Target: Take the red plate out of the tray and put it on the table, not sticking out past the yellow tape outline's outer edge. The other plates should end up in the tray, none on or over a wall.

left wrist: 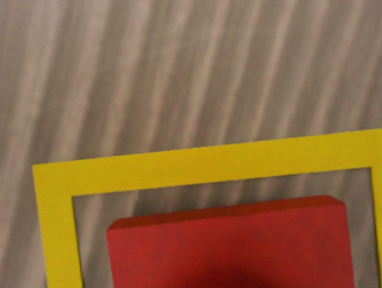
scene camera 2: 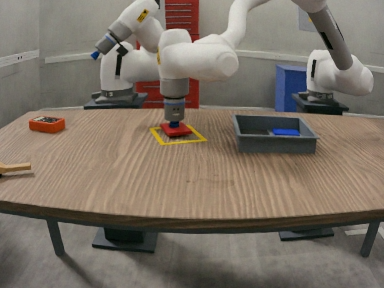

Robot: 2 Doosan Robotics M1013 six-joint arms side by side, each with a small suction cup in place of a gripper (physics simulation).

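Seen in the pictures: left hand, tool point: (scene camera 2: 174,130); right hand, tool point: (scene camera 2: 92,57); left arm's base, link origin: (scene camera 2: 319,100); right arm's base, link origin: (scene camera 2: 116,99).
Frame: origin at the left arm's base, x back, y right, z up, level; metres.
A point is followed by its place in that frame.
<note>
The red plate (scene camera 2: 177,131) {x -0.669, y 0.694, z 0.019 m} (left wrist: 225,235) {x -0.583, y 0.719, z 0.019 m} hangs flat under my left gripper (scene camera 2: 174,124), whose blue suction cup is on its top. It appears slightly above the table, over the yellow tape outline (scene camera 2: 184,142) {x -0.713, y 0.671, z 0.000 m} (left wrist: 200,162) {x -0.566, y 0.731, z 0.001 m}. In the left wrist view the visible part of the plate lies within the outline's inner edges; the rest is cut off. The grey tray (scene camera 2: 277,145) {x -0.788, y 0.413, z 0.022 m} holds a blue plate (scene camera 2: 286,132) {x -0.634, y 0.349, z 0.013 m} and a dark plate (scene camera 2: 255,132) {x -0.647, y 0.457, z 0.014 m}, partly hidden by the wall. My right gripper (scene camera 2: 95,55) is raised at the upper left, its cup free.
An orange-red meter (scene camera 2: 47,125) {x -0.632, y 1.159, z 0.027 m} lies at the left on the wooden table (scene camera 2: 125,175) {x -0.953, y 0.797, z 0.000 m}. A tan wooden handle (scene camera 2: 17,167) {x -0.997, y 1.089, z 0.023 m} shows at the left edge. A red cabinet (scene camera 2: 182,15) and a blue cabinet (scene camera 2: 288,90) stand behind the table.
</note>
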